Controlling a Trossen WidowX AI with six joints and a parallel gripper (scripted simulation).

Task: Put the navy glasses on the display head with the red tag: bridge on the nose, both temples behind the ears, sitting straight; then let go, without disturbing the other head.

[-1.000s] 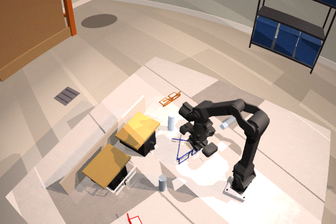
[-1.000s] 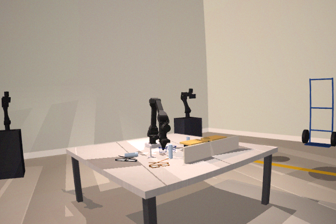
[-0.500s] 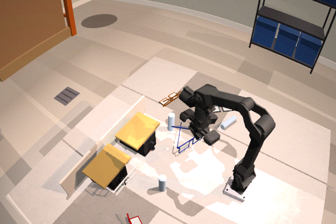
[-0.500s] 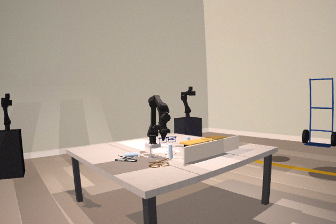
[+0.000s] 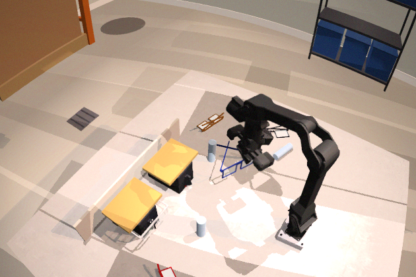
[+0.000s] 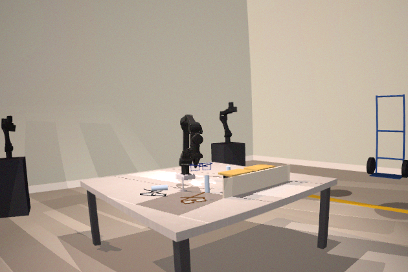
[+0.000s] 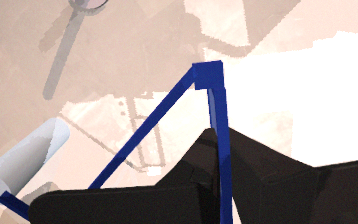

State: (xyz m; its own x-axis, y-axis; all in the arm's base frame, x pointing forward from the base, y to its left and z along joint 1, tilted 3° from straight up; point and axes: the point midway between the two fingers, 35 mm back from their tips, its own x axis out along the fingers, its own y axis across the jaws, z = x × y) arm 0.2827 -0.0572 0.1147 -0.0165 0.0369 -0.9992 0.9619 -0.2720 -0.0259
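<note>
My gripper tip is 6 cm short of the white post, 11 cm to the left of it and 10 cm above it. Round my gripper tip: low board 28 cm ahead, 29 cm to the left, 7 cm below.
</note>
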